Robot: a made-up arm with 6 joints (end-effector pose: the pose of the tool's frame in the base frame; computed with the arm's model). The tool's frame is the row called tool. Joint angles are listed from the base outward.
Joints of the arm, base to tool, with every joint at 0 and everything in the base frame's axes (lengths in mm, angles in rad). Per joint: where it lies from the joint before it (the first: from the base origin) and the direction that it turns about. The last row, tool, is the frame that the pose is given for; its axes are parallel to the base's.
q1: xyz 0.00 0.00 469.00 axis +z
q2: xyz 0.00 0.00 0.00 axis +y
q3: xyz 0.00 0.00 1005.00 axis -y
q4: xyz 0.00 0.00 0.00 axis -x
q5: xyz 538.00 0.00 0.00 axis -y
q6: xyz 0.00 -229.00 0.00 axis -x
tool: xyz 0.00 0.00 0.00
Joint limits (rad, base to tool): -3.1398..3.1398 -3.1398..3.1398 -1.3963..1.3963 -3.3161..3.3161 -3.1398..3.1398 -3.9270..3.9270
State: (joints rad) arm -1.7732 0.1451 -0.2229 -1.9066 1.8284 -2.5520
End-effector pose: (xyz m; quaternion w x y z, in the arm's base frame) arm -0.0406 -0.5731 1.0682 0.0223 0.2962 0.9134 -0.2783
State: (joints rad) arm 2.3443 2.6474 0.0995 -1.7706 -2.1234 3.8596
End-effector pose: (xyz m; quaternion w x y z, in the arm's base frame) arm 0.0337 -0.0996 -0.5307 0.1121 -0.0633 -0.1302 -0.9831
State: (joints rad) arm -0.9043 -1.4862 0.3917 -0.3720 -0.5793 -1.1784
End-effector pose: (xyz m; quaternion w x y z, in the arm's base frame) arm -0.8383 0.7207 1.0919 0.7619 0.2641 -0.5699 0.1580
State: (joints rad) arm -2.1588 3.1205 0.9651 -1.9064 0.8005 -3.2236
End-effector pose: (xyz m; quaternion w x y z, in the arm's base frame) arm 0.3157 0.3376 -0.8651 0.3348 0.5170 0.7845 0.0725
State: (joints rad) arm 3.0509 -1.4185 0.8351 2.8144 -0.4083 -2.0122
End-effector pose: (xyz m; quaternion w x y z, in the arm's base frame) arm 1.3646 -0.3418 0.9924 0.4142 0.8763 -0.0822 0.2321
